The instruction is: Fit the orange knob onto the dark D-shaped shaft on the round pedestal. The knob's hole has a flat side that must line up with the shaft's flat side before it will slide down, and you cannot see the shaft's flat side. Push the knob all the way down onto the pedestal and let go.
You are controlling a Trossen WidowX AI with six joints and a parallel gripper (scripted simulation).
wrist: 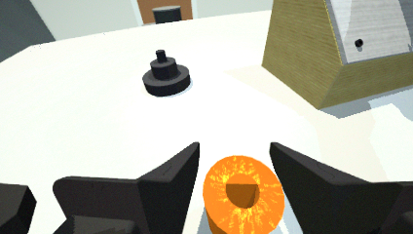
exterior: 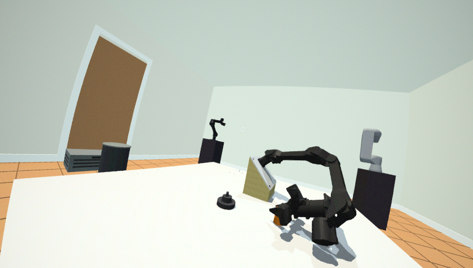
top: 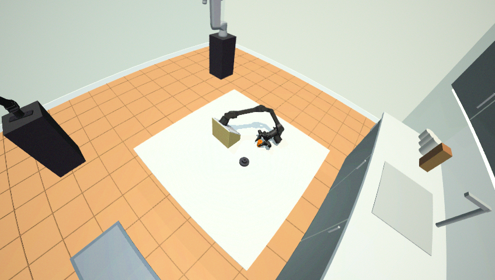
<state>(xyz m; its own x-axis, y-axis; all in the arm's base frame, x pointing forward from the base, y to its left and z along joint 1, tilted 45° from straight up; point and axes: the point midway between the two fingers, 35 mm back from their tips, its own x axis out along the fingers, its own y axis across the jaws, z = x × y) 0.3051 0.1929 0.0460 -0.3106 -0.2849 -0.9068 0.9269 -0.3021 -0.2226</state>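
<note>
The orange knob lies 30 mm to the left of my gripper tip, 10 mm below it and 10 mm ahead of it. Also, from my gripper tip: dark round pedestal (200 mm to the right, 30 mm ahead, 10 mm below).
</note>
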